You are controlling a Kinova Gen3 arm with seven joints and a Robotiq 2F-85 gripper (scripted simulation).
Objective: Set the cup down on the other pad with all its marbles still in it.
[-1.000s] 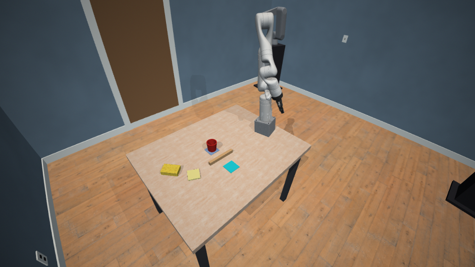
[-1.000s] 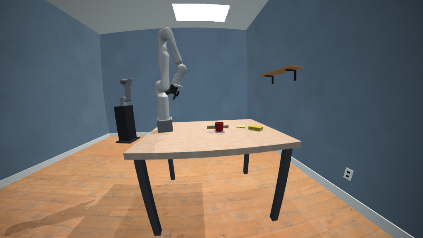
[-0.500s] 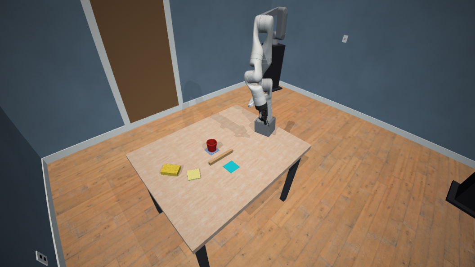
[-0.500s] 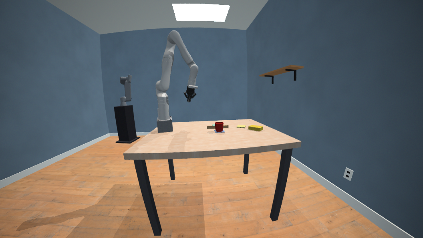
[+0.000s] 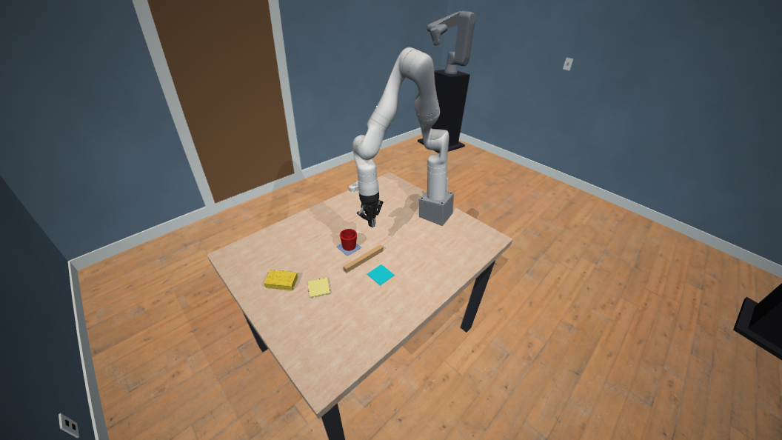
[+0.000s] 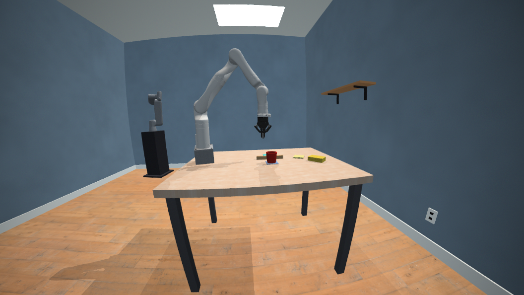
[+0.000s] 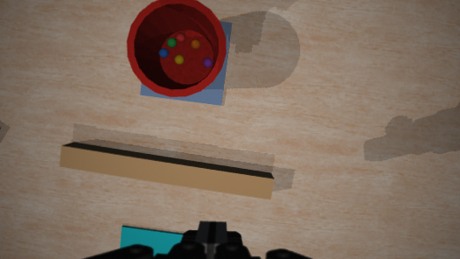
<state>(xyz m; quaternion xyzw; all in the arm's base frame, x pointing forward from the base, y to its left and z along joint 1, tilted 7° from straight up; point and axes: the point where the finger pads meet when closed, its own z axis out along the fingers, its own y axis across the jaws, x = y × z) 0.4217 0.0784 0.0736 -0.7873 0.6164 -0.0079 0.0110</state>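
My hand is 15 cm above the red cup, 10 cm to the left of it and 6 cm short of it. Round my hand: wooden rail (17 cm below, 5 cm ahead, 1 cm to the left).
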